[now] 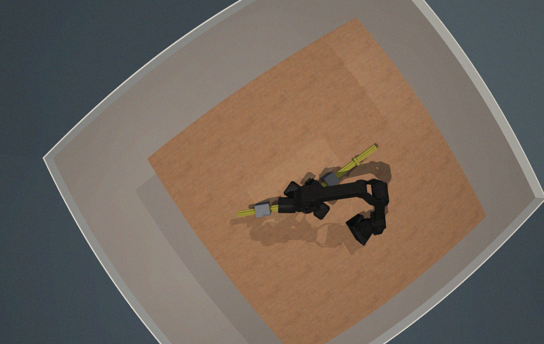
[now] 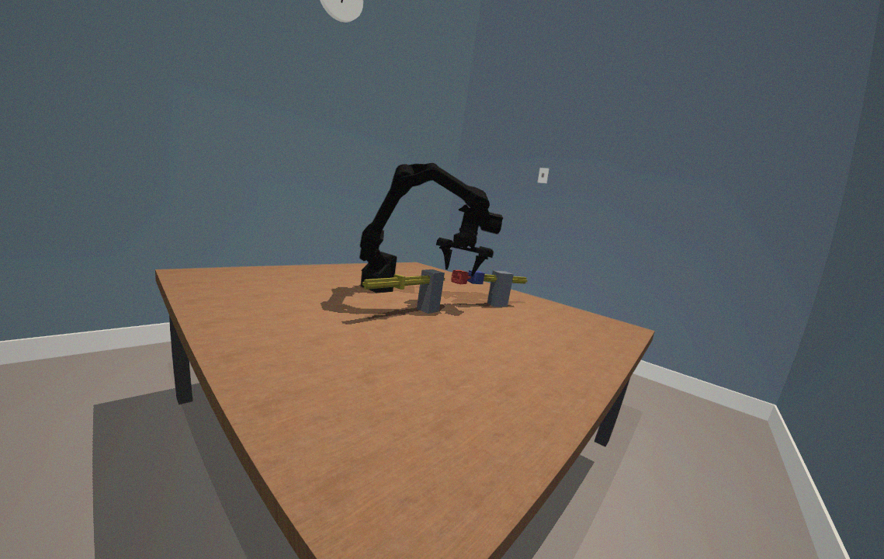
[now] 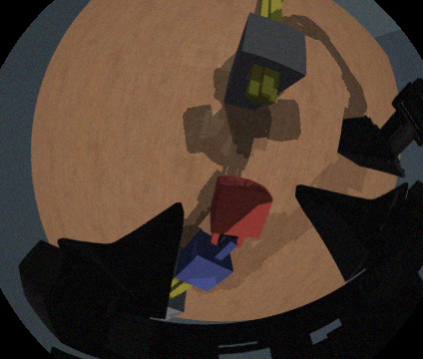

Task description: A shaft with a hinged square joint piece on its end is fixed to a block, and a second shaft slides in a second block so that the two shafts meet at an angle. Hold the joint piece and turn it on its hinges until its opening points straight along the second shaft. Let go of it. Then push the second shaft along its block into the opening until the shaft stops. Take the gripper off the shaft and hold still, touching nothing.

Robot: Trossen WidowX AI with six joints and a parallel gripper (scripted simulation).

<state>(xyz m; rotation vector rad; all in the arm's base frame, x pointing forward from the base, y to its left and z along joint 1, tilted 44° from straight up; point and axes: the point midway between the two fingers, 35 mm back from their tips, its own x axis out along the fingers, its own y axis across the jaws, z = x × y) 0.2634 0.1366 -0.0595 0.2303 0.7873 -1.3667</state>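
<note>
My gripper tip is now 20 mm to the right of the red square joint piece and 20 mm above it.
</note>
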